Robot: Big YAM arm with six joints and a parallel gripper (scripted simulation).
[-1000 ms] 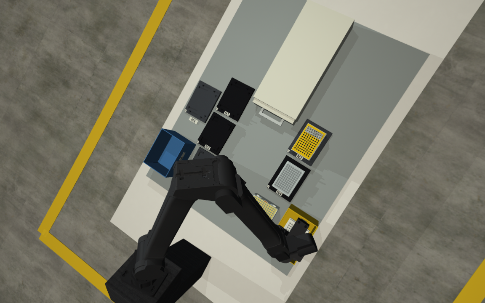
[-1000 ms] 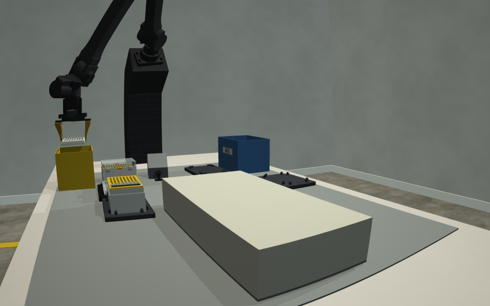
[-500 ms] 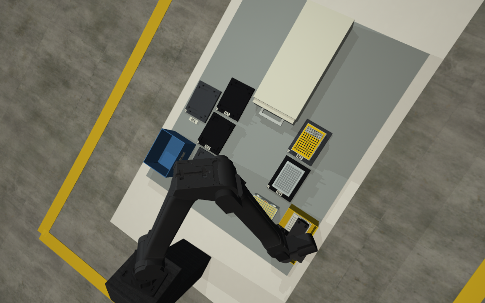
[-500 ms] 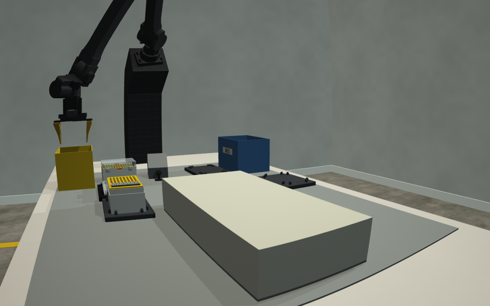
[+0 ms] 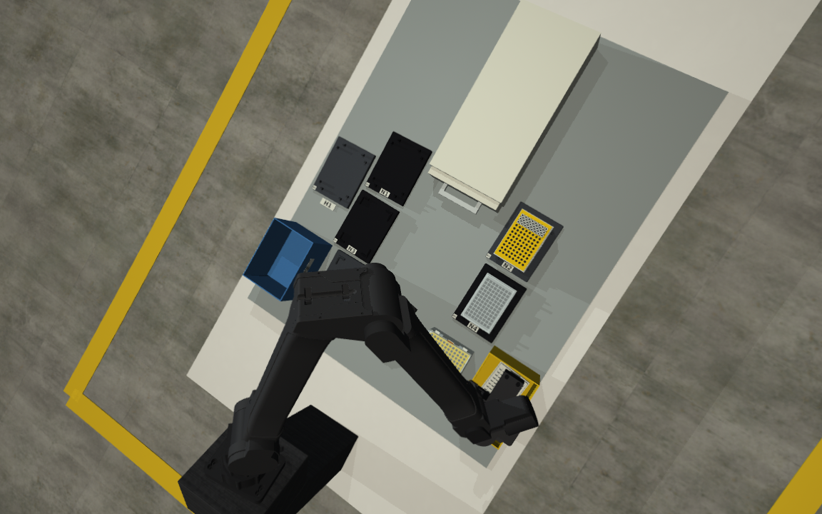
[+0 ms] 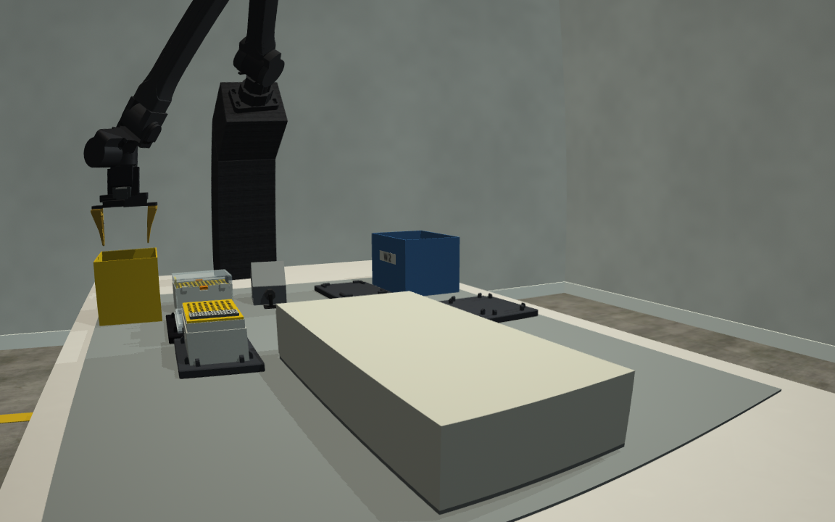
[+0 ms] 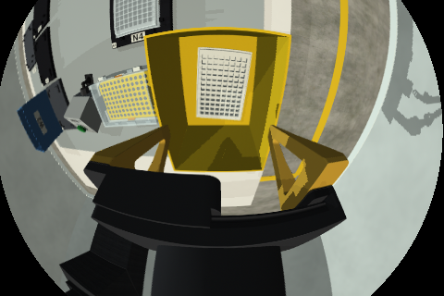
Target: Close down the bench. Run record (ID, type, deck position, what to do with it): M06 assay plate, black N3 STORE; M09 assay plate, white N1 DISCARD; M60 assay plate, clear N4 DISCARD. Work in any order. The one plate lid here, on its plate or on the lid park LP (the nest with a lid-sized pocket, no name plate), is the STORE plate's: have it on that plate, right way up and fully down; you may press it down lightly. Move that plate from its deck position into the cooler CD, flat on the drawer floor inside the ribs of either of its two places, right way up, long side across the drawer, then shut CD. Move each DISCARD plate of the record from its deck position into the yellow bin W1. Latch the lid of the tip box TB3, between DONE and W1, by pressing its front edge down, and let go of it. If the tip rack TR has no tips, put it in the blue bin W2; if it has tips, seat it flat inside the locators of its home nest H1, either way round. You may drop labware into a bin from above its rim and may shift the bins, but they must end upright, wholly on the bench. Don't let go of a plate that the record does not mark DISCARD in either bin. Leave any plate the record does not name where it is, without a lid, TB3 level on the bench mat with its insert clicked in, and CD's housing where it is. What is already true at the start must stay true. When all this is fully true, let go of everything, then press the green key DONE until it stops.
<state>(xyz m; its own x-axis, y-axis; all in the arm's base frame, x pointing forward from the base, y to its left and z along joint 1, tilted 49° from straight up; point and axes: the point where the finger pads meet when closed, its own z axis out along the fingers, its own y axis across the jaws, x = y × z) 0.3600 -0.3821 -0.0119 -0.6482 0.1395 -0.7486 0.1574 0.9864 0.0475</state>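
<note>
Now: hand 200 mm short of the clear plate, 90 mm to the right of it and 130 mm above it. From my hand the other things lie so: tip box lid: 40 mm ahead, 150 mm to the left, 90 mm below; white plate: 140 mm below; yellow bin W1: 110 mm below.
</note>
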